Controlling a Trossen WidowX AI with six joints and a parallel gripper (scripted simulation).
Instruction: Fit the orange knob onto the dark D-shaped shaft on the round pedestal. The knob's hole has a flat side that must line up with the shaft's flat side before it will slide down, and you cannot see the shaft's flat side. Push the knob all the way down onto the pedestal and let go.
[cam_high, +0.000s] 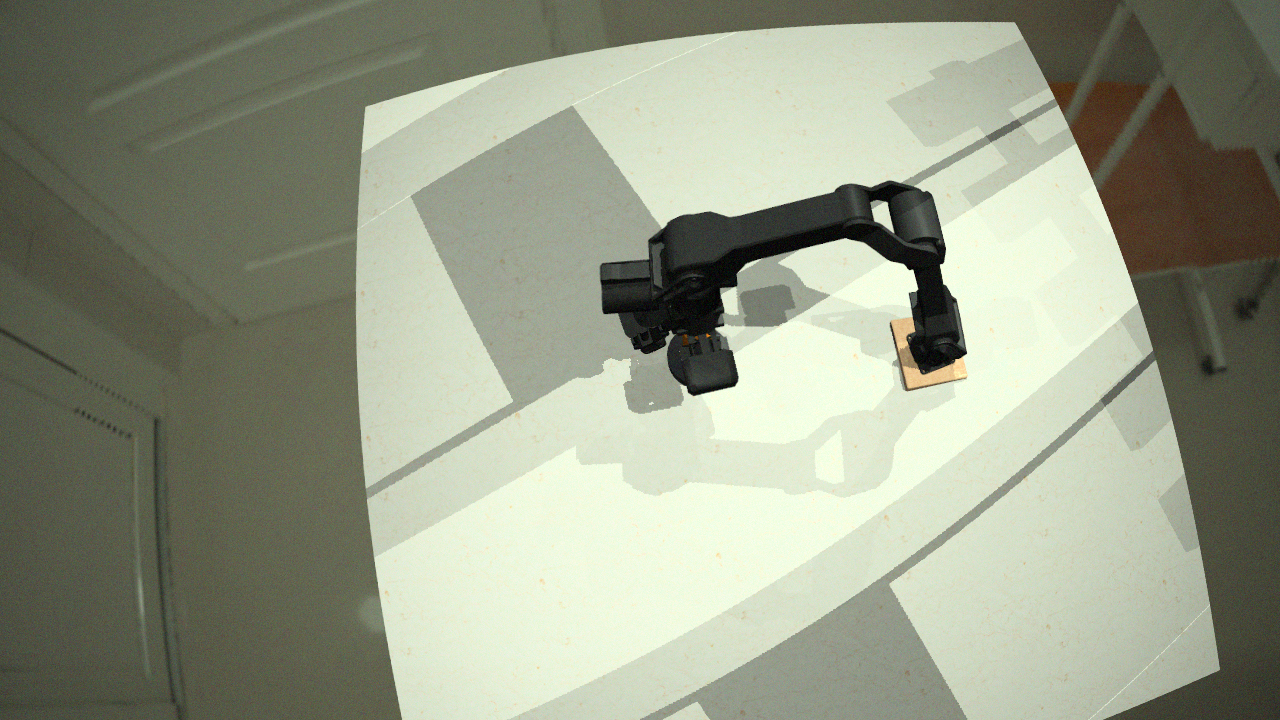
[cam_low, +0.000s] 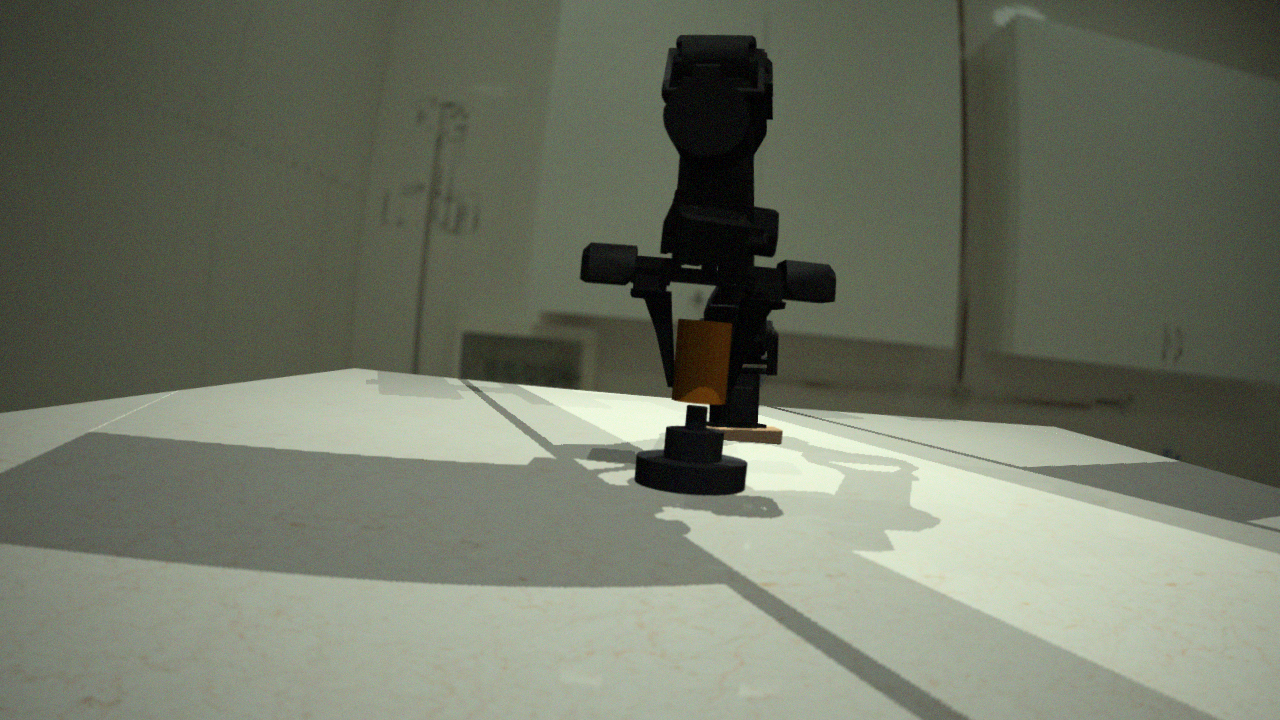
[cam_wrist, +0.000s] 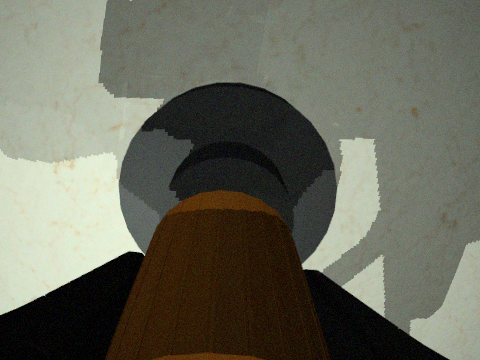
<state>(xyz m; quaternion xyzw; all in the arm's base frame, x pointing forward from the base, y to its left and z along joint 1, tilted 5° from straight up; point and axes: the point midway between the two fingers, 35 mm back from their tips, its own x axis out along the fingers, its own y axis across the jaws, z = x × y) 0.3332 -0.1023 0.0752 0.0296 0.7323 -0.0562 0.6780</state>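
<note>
My gripper tip is 20 mm below the orange knob. The rest, counted from my gripper tip: pedestal: 40 mm below.
</note>
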